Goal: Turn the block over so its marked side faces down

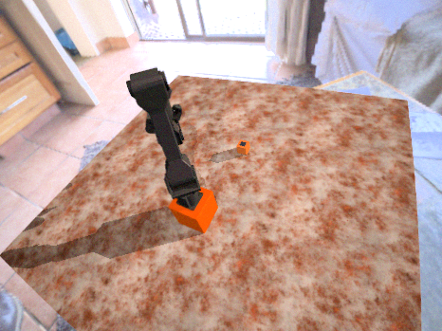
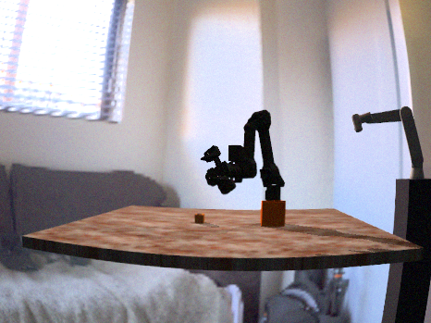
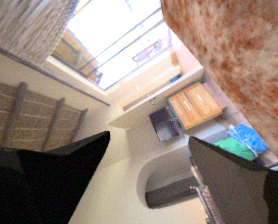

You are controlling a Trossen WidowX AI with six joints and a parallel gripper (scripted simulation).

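My gripper tip is 34 cm to the left of the orange block, 22 cm above it and 7 cm short of it.
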